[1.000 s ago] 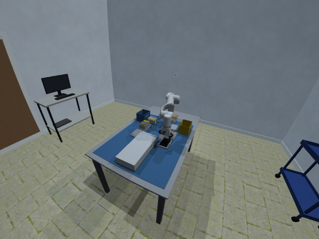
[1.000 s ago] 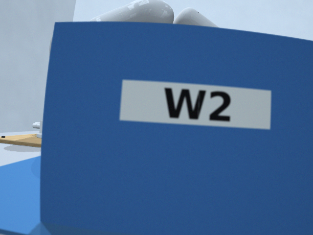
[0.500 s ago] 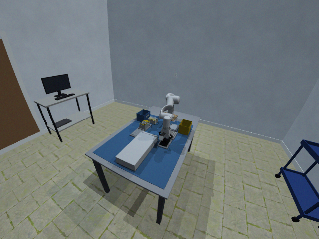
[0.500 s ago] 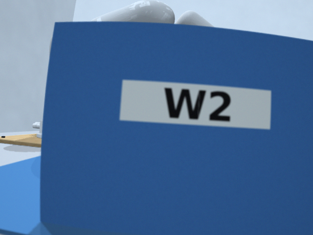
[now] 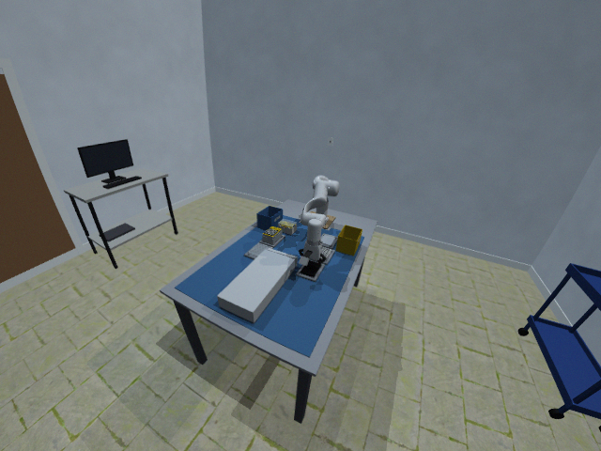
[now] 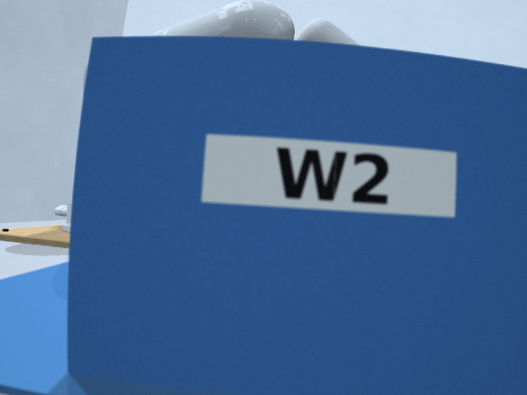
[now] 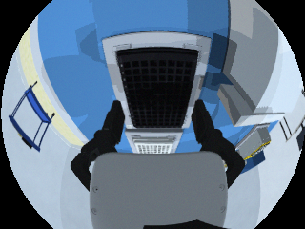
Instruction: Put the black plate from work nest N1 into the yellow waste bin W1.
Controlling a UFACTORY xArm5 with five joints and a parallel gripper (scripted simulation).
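Now: hand 30 mm above the black plate. Round my hand: grey work nest: 40 mm below; yellow waste bin W1: 360 mm behind, 130 mm to the left, 10 mm below; yellow-topped rack: 380 mm to the right, 180 mm behind, 10 mm above.
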